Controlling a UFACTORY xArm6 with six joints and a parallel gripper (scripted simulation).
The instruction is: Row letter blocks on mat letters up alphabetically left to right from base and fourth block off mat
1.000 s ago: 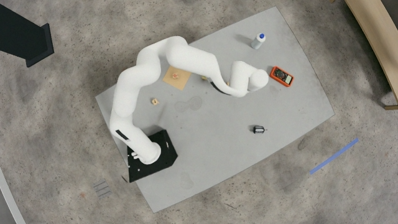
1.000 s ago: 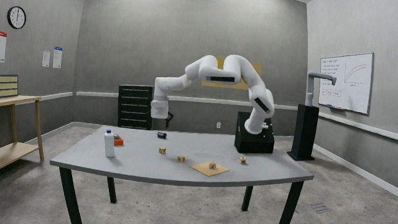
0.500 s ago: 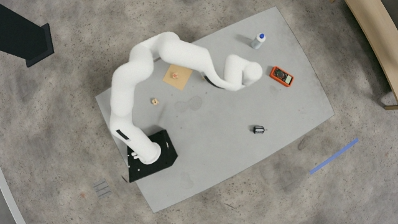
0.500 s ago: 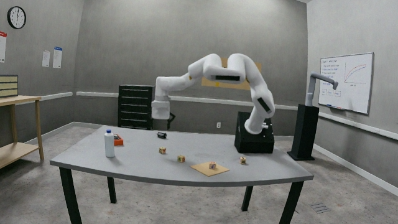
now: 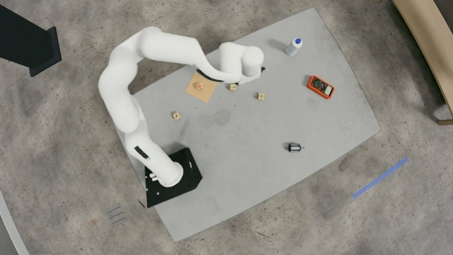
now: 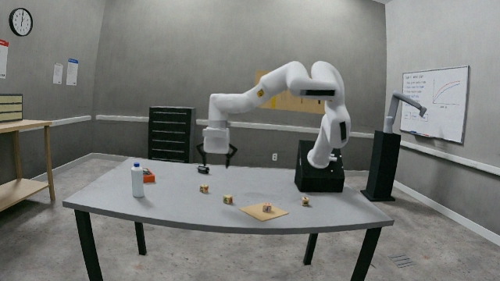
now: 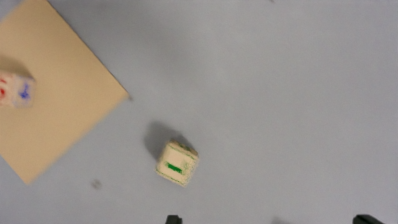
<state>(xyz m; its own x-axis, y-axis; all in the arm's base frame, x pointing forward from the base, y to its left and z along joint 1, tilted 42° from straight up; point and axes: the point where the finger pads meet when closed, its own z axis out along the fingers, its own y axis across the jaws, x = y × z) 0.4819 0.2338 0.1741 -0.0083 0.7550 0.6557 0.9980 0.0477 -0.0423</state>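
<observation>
My gripper is now 20 cm past the tan mat, 8 cm to the right of it and 15 cm above it. From my hand the other things lie so: white bottle: 33 cm ahead, 10 cm to the left, 9 cm below; orange multimeter: 41 cm ahead, 15 cm to the right, 14 cm below; small black object: 15 cm ahead, 41 cm to the right, 14 cm below.
</observation>
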